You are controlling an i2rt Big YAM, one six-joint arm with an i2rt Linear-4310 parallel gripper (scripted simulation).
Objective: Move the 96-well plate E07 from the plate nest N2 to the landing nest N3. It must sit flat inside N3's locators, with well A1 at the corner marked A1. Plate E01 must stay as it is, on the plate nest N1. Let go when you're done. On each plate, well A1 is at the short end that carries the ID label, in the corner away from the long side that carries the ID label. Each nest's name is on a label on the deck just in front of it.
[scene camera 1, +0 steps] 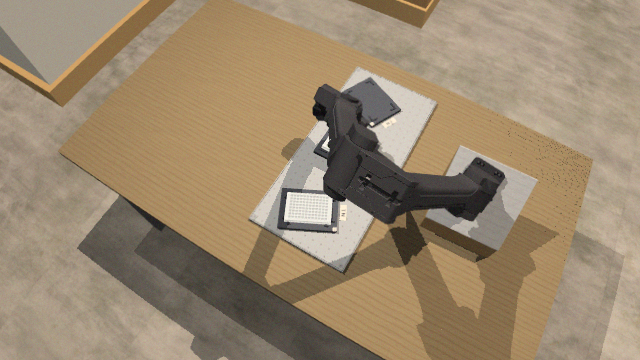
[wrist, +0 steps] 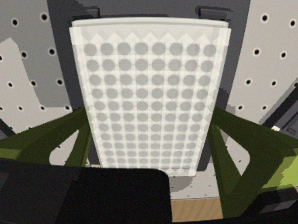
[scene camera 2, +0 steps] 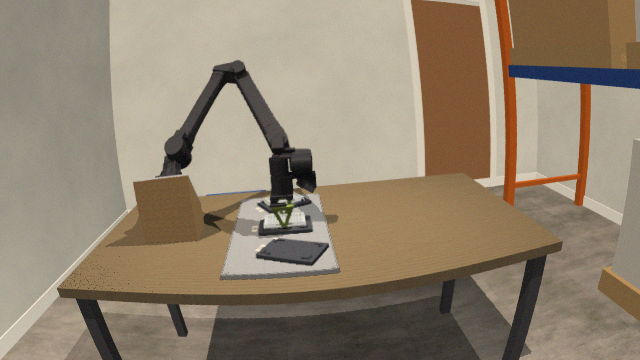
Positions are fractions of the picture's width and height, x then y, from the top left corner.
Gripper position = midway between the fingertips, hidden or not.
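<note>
The gripper (wrist: 0.50,0.50) is in sight, and so is a dark plate nest N2 (scene camera 1: 0.59,0.29).
</note>
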